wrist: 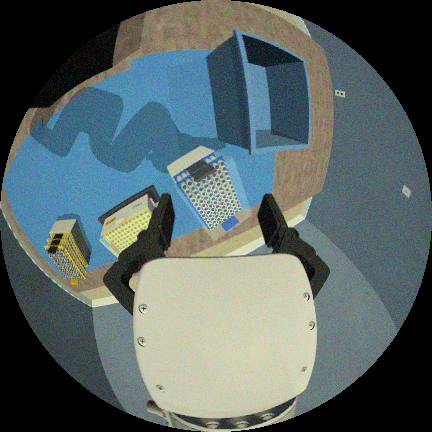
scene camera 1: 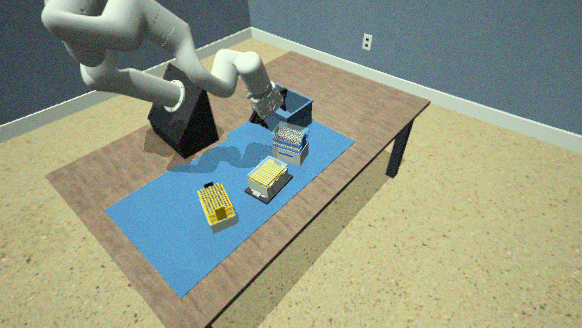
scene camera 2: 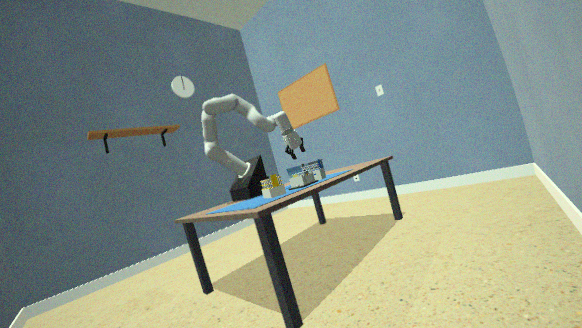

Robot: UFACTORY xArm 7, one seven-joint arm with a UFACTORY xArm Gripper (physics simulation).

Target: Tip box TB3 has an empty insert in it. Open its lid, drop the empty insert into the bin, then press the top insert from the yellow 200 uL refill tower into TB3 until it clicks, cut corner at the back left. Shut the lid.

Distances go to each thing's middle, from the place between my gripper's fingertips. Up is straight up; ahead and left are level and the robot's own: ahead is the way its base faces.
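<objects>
Blue bin [scene camera 1: 299, 107], measured from my hand: 150 mm to the left, 140 mm behind, 120 mm below.
</objects>
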